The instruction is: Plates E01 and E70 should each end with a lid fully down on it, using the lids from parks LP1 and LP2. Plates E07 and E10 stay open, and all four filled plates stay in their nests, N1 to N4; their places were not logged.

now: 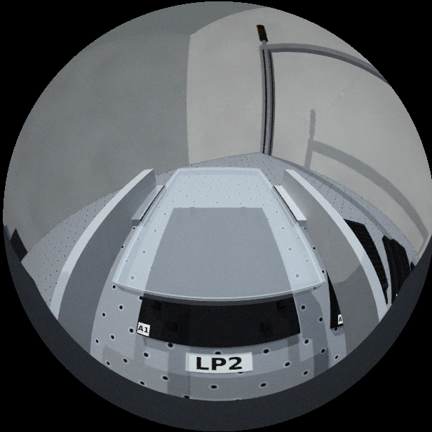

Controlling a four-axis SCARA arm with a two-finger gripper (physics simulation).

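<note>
My gripper [218, 176] is shut on a clear lid, with one finger pad at each long side. The lid [220, 250] is held roughly level above park LP2 [220, 322], whose black base shows past the lid's near edge and, greyed, through the lid. The park's A1 tag and LP2 label lie in front. Part of a black nest [336, 305] shows at right, largely hidden by my right finger. Dark plate-like shapes [367, 250] [397, 260] show beyond that finger. No plate code can be read, and LP1 does not show.
The perforated table top [214, 386] runs under everything. A dark object [18, 245] shows at the far left edge. At the back stand an upright post [268, 100] with a small signal light [262, 33] on top and a rail [320, 50] running right, before grey walls.
</note>
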